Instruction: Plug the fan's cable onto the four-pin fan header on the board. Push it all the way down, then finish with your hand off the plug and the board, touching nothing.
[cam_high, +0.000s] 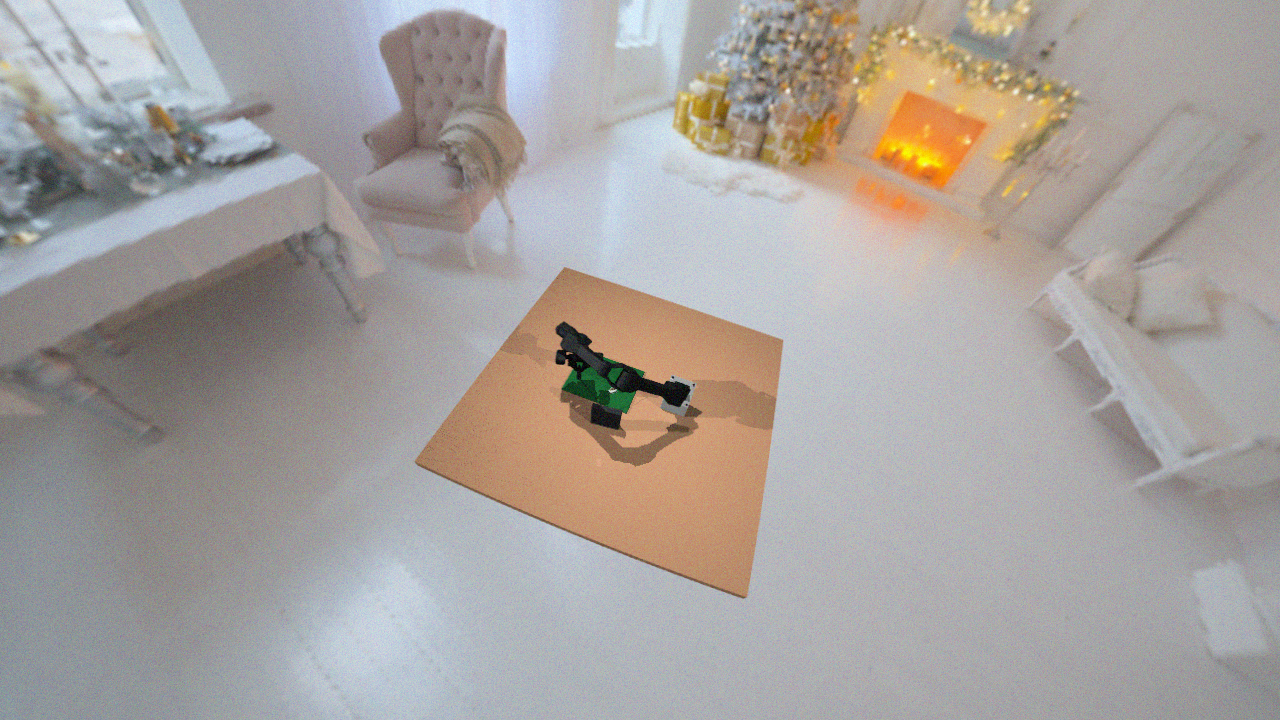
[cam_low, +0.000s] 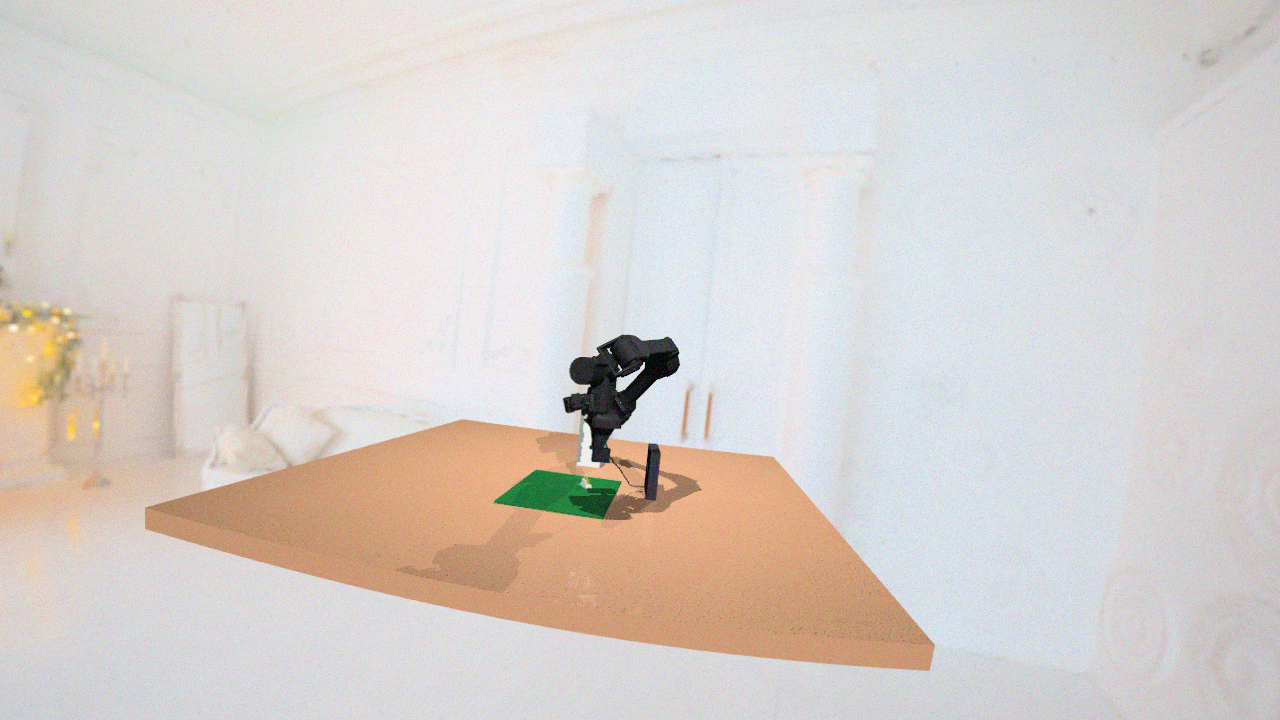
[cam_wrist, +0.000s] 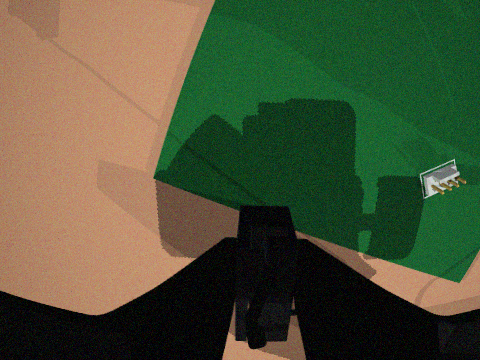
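Now: the green board 14 cm below my gripper tip, 8 cm to the right of it and 8 cm behind it. Round my gripper tip: dark plug 1 cm to the left; black fan 17 cm behind, 11 cm to the left, 7 cm below.
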